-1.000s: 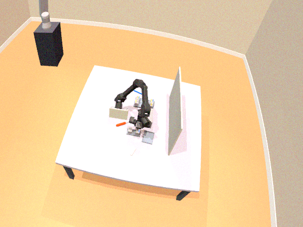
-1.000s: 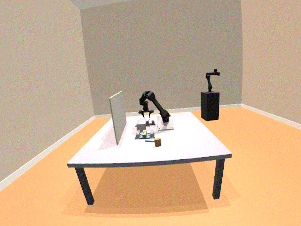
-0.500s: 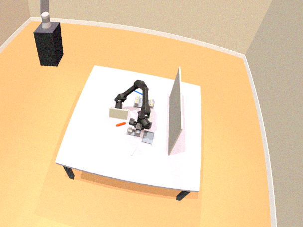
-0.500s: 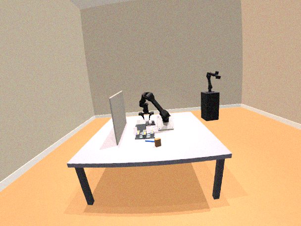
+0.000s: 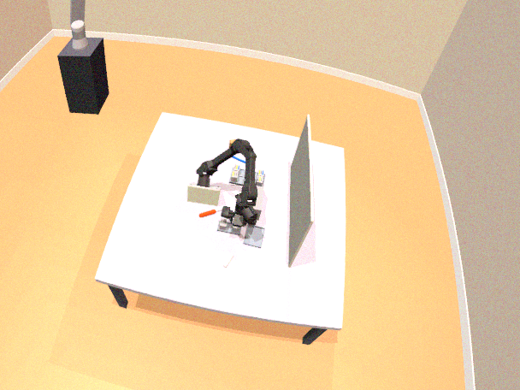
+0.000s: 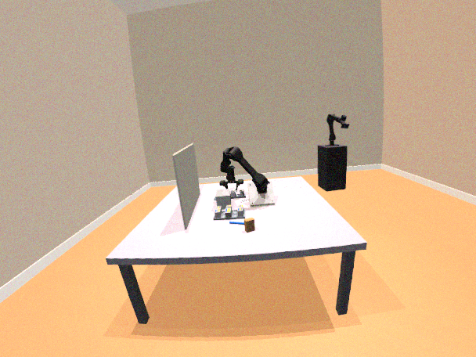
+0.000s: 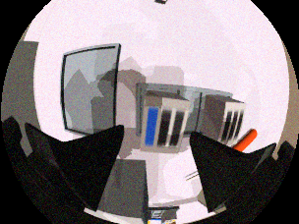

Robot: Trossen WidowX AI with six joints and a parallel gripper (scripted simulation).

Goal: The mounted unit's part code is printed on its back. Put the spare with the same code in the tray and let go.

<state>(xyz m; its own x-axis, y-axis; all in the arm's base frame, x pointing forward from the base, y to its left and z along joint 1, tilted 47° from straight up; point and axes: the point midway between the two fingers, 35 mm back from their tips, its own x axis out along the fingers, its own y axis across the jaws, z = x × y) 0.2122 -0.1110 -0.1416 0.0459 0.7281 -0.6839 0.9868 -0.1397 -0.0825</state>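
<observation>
Now: gripper tip 10 cm short of the grey-blue tray, 4 cm to the left of it and 4 cm above it. The rest, counted from my gripper tip: grey spare 8 cm behind; beige strip 21 cm to the right, 4 cm below, 3 cm behind; white block 16 cm to the left, 7 cm ahead, 1 cm above.
</observation>
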